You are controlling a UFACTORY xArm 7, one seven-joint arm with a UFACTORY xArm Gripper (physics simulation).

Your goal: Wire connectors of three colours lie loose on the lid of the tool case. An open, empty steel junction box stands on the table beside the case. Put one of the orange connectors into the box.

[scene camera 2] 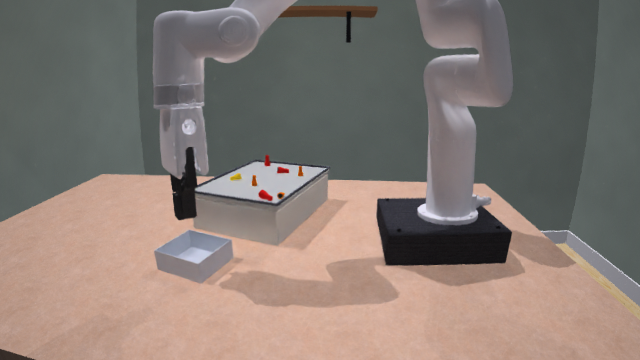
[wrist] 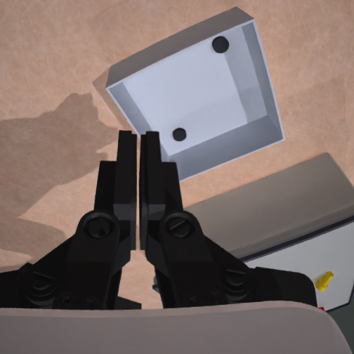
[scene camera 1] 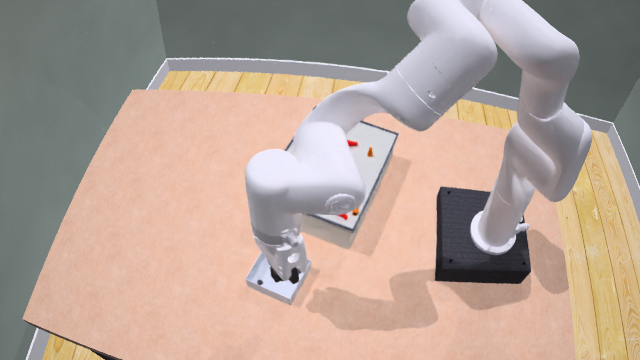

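Where they show: gripper, fingertip midpoint: (scene camera 2: 185, 217) (scene camera 1: 280, 276); arm's base, origin of the base link: (scene camera 2: 447, 214) (scene camera 1: 493, 232).
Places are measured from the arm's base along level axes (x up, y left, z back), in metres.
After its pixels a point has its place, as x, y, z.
My gripper (scene camera 1: 286, 278) @[0.055, 0.098, -0.480] (scene camera 2: 185, 217) @[0.055, 0.098, -0.480] (wrist: 137, 156) is shut with nothing between its fingers. It hangs above the table near the steel box (scene camera 1: 270, 291) @[-0.024, 0.095, -0.505] (scene camera 2: 177, 266) @[-0.037, 0.093, -0.510] (wrist: 175, 46), its tips over a corner of it in the wrist view. The box is open and empty, with dark round spots on its inside. On the lid (scene camera 2: 220, 185) @[0.030, -0.152, -0.462] (wrist: 300, 260), two orange connectors (scene camera 2: 300, 171) @[0.041, -0.210, -0.280] (scene camera 2: 254, 181) @[0.040, -0.142, -0.384] stand upright, and a third orange connector (scene camera 1: 355, 212) @[0.040, -0.051, -0.329] (scene camera 2: 281, 195) @[0.037, -0.050, -0.327] lies near the front corner with its dark open end showing. The arm hides part of the lid in scene camera 1.
Red connectors (scene camera 2: 267, 161) @[0.042, -0.315, -0.360] (scene camera 2: 283, 170) @[0.037, -0.238, -0.319] (scene camera 2: 265, 195) @[0.039, -0.048, -0.358] and a yellow connector (scene camera 2: 235, 177) @[0.037, -0.189, -0.431] (wrist: 324, 281) are also on the lid. The tall tool case (scene camera 2: 235, 220) @[-0.017, -0.060, -0.422] stands close behind the box. The arm's black base (scene camera 1: 480, 275) @[-0.019, 0.097, -0.050] (scene camera 2: 445, 250) @[-0.027, 0.098, -0.047] is to the right.
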